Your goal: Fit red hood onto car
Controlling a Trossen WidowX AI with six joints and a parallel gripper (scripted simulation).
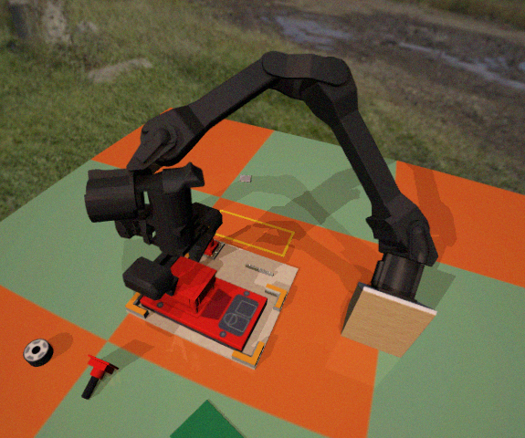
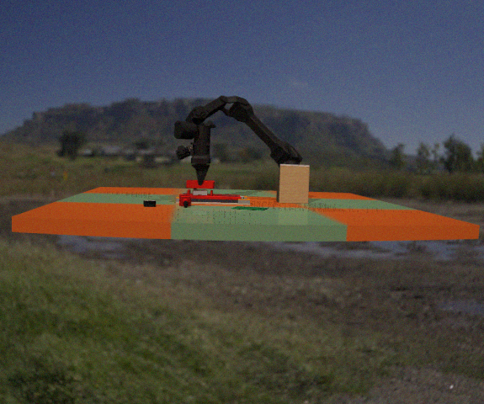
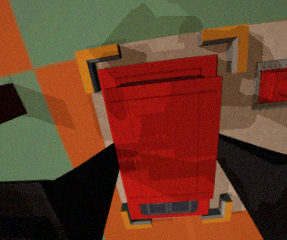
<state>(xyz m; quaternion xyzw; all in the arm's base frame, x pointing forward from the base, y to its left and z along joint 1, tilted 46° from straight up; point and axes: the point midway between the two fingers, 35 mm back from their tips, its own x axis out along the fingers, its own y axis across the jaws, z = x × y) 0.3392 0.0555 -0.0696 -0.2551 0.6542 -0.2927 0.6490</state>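
The red hood is right at my gripper tip. Also, from my gripper tip: white wheel: 16 cm ahead, 20 cm to the left, 5 cm below; then grey engine block: 4 cm below.
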